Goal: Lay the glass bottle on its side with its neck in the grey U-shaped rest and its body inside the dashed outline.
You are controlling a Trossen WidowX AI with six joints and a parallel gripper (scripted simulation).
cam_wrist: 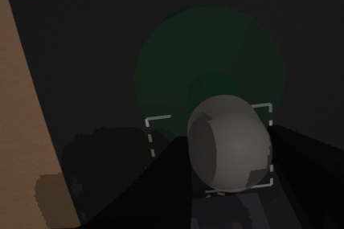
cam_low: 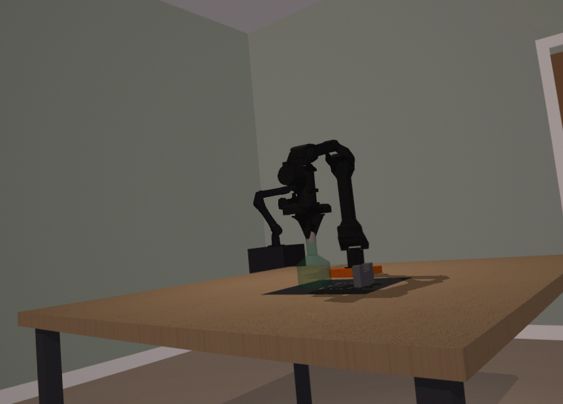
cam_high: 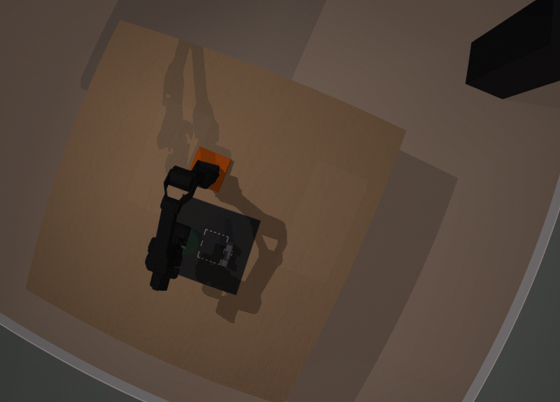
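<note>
The green glass bottle is 5 cm below my gripper tip. The rest, counted from my gripper tip: black mat 8 cm to the left, 14 cm below.
</note>
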